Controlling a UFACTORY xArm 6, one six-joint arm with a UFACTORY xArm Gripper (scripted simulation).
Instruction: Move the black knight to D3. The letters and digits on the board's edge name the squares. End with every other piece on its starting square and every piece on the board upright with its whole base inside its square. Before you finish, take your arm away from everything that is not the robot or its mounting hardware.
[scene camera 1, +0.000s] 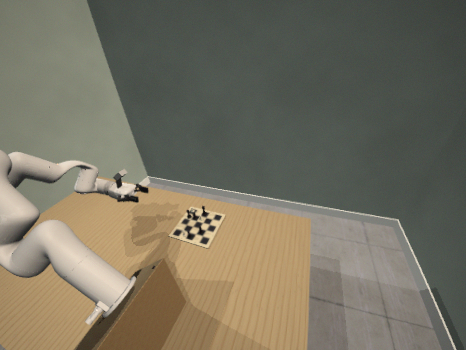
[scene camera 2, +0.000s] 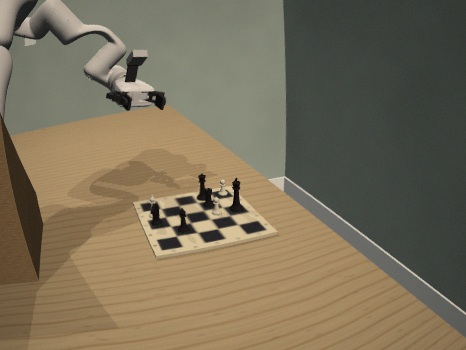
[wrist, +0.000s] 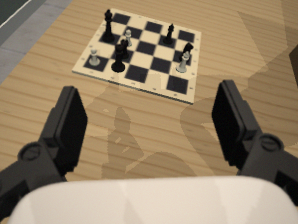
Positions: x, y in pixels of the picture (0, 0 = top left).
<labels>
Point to my gripper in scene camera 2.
At 146, 104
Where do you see a chessboard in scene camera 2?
207, 231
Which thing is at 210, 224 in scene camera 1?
A chessboard.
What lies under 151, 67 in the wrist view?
A chessboard.
</labels>
